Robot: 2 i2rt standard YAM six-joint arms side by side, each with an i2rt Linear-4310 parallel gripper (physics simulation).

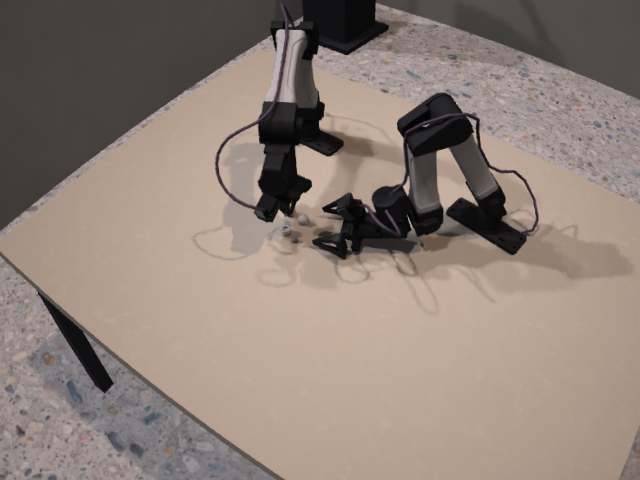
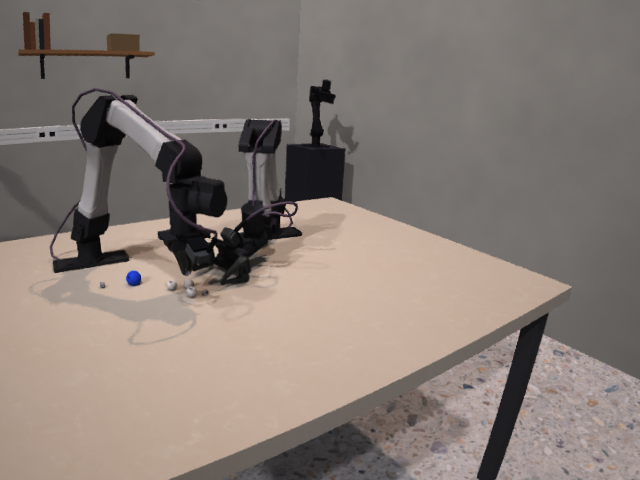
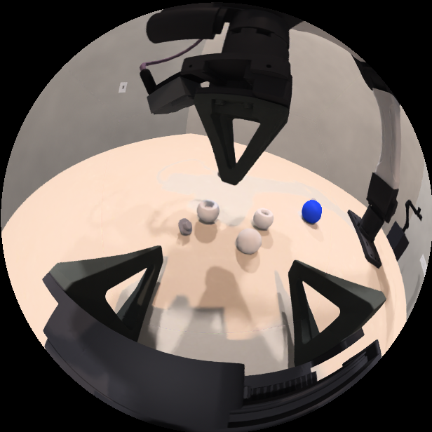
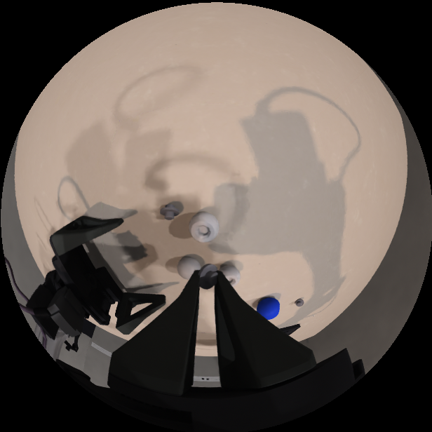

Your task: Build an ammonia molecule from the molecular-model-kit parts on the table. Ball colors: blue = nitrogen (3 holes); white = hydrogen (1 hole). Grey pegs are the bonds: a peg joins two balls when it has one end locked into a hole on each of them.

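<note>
My right gripper [image 1: 287, 212] [image 2: 187, 272] [image 3: 231, 180] [image 4: 207, 276] is shut on a grey peg [image 4: 208, 278], pointing down above the white balls. One white ball [image 1: 286, 230] [image 2: 191, 292] [image 3: 208, 211] [image 4: 204, 226] shows its hole upward. A loose grey peg [image 1: 294, 240] [image 2: 205, 292] [image 3: 185, 227] [image 4: 170, 210] lies beside it. A smooth-looking white ball [image 1: 303, 220] [image 3: 249, 241] [image 4: 190, 267] and a third white ball [image 2: 171, 284] [image 3: 263, 219] [image 4: 230, 274] lie nearby. The blue ball [image 2: 133, 277] [image 3: 312, 212] [image 4: 268, 308] lies apart. My left gripper [image 1: 318, 225] [image 3: 228, 263] [image 4: 143, 266] is open and empty, low beside the balls.
Another grey peg [image 2: 102, 284] [image 4: 299, 302] lies beyond the blue ball on the tan table [image 1: 361, 361] [image 2: 336, 330]. The left gripper's open fingers stand close to the white balls, near the right gripper. A black pedestal [image 2: 315, 170] stands behind the table.
</note>
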